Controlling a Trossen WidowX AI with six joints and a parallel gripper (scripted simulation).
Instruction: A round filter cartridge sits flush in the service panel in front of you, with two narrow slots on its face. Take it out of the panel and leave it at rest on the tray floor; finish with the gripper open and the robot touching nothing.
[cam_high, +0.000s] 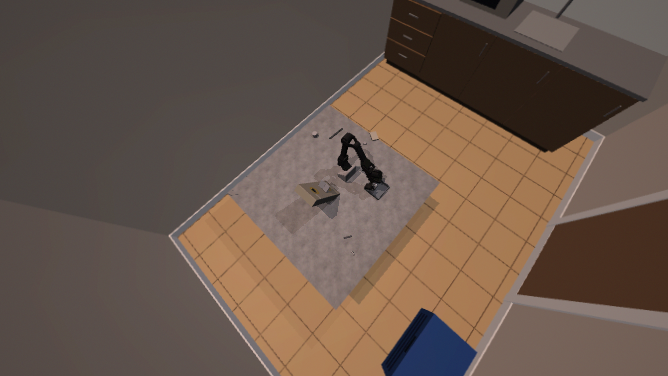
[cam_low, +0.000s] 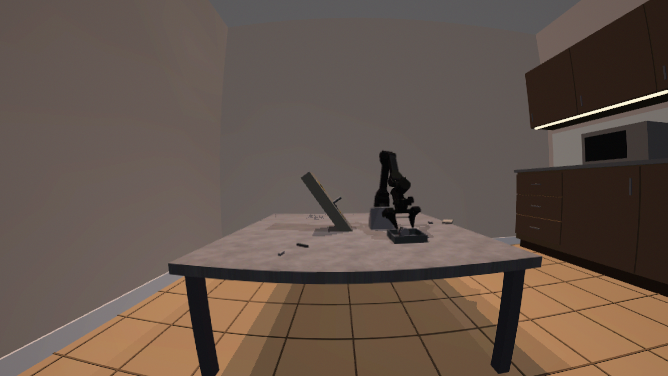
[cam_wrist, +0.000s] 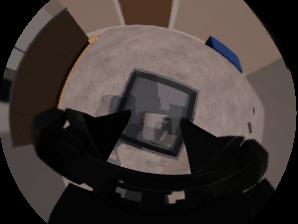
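Right now the round filter cartridge is 1 cm ahead of my gripper tip, 1 cm to the right of it and 2 cm below it. From my gripper tip the other things lie so: dark square tray (1 cm to the left, 4 cm below); tan service panel (41 cm ahead, 24 cm to the right, 12 cm above); small tan block (36 cm behind, 38 cm to the right, 4 cm below).
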